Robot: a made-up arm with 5 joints.
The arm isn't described. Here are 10 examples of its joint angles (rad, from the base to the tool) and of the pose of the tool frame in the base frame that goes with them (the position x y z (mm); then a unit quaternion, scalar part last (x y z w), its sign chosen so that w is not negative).
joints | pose
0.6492 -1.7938 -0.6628 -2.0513 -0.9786 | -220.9 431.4 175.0 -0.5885 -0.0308 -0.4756 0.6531
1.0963 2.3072 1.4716 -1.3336 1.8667 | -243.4 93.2 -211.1 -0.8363 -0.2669 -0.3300 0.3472
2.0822 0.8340 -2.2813 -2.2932 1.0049 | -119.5 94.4 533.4 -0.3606 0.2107 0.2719 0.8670
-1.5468 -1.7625 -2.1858 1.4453 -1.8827 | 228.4 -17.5 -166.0 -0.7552 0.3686 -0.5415 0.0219
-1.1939 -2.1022 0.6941 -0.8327 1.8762 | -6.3 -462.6 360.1 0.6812 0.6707 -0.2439 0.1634
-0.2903 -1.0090 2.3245 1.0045 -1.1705 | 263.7 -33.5 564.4 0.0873 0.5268 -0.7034 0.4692
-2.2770 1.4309 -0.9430 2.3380 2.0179 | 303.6 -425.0 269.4 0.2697 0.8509 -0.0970 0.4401
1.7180 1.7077 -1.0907 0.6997 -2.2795 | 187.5 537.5 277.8 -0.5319 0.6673 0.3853 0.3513
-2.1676 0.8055 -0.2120 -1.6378 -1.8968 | 375.8 -282.3 43.9 0.2927 0.7741 0.4855 0.2816
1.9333 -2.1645 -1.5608 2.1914 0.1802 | 234.2 -42.5 7.5 0.3693 -0.4070 0.7731 0.3167
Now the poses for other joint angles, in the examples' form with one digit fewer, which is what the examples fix.
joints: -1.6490 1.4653 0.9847 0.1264 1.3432
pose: -14 -359 -123 0.346 -0.318 0.614 0.634
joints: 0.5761 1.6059 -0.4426 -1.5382 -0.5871
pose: -492 210 51 0.911 -0.211 -0.284 0.212
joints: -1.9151 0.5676 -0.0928 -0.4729 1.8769
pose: 200 -395 229 0.202 0.354 0.761 0.504
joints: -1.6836 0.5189 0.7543 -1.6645 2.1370
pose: -259 -436 210 0.116 -0.133 0.477 0.861
